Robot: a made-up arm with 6 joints. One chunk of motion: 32 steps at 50 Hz.
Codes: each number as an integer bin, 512 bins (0 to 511) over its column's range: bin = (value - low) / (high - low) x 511, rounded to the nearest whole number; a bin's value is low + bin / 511 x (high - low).
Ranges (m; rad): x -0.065..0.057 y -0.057..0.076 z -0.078..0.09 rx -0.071..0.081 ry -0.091..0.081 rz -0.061..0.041
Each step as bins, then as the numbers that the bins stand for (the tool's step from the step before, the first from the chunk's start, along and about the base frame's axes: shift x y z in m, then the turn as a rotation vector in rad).
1 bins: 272 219 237 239 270 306
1 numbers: -0.00006 0.00000 -0.00008 0.00009 -0.00012 0.00008
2 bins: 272 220 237 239 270 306
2 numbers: -0.00006 0.00026 -0.00008 0.00009 -0.00012 0.00008
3 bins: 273 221 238 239 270 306
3 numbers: 0.00018 0.00052 0.00025 0.00009 -0.00012 0.00008
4 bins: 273 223 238 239 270 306
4 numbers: 0.00018 0.00104 0.00025 0.00009 -0.00012 0.00008
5 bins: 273 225 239 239 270 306
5 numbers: 0.00018 0.00156 0.00058 0.00009 -0.00012 0.00008
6 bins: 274 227 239 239 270 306
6 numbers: 0.00042 0.00208 0.00058 0.00009 -0.00012 0.00008
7 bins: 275 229 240 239 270 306
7 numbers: 0.00066 0.00260 0.00090 0.00009 -0.00012 0.00008
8 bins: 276 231 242 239 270 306
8 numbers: 0.00089 0.00312 0.00156 0.00009 -0.00012 0.00008
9 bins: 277 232 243 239 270 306
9 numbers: 0.00113 0.00338 0.00189 0.00009 -0.00012 0.00008
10 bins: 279 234 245 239 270 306
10 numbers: 0.00161 0.00390 0.00255 0.00009 -0.00012 0.00008
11 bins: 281 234 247 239 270 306
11 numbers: 0.00209 0.00390 0.00321 0.00009 -0.00012 0.00008
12 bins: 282 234 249 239 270 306
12 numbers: 0.00233 0.00390 0.00386 0.00009 -0.00012 0.00008
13 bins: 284 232 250 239 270 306
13 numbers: 0.00280 0.00338 0.00419 0.00009 -0.00012 0.00008
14 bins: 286 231 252 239 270 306
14 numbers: 0.00328 0.00312 0.00485 0.00009 -0.00012 0.00008
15 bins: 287 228 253 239 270 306
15 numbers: 0.00352 0.00234 0.00518 0.00009 -0.00012 0.00008
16 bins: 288 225 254 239 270 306
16 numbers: 0.00376 0.00156 0.00551 0.00009 -0.00012 0.00008
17 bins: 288 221 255 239 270 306
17 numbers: 0.00376 0.00052 0.00584 0.00009 -0.00012 0.00008
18 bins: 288 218 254 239 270 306
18 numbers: 0.00376 -0.00026 0.00551 0.00009 -0.00012 0.00008
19 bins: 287 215 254 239 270 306
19 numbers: 0.00352 -0.00104 0.00551 0.00009 -0.00012 0.00008
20 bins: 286 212 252 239 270 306
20 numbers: 0.00328 -0.00182 0.00485 0.00009 -0.00012 0.00008
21 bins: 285 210 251 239 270 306
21 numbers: 0.00304 -0.00234 0.00452 0.00009 -0.00012 0.00008
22 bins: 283 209 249 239 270 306
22 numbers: 0.00257 -0.00260 0.00386 0.00009 -0.00012 0.00008
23 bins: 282 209 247 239 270 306
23 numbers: 0.00233 -0.00260 0.00321 0.00009 -0.00012 0.00008
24 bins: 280 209 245 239 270 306
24 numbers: 0.00185 -0.00260 0.00255 0.00009 -0.00012 0.00008
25 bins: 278 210 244 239 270 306
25 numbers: 0.00137 -0.00234 0.00222 0.00009 -0.00012 0.00008
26 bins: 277 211 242 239 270 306
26 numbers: 0.00113 -0.00208 0.00156 0.00009 -0.00012 0.00008
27 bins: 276 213 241 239 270 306
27 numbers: 0.00089 -0.00156 0.00123 0.00009 -0.00012 0.00008
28 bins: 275 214 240 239 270 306
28 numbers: 0.00066 -0.00130 0.00090 0.00009 -0.00012 0.00008
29 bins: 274 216 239 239 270 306
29 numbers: 0.00042 -0.00078 0.00058 0.00009 -0.00012 0.00008
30 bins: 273 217 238 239 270 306
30 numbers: 0.00018 -0.00052 0.00025 0.00009 -0.00012 0.00008
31 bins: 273 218 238 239 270 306
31 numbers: 0.00018 -0.00026 0.00025 0.00009 -0.00012 0.00008
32 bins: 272 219 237 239 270 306
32 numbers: -0.00006 0.00000 -0.00008 0.00009 -0.00012 0.00008
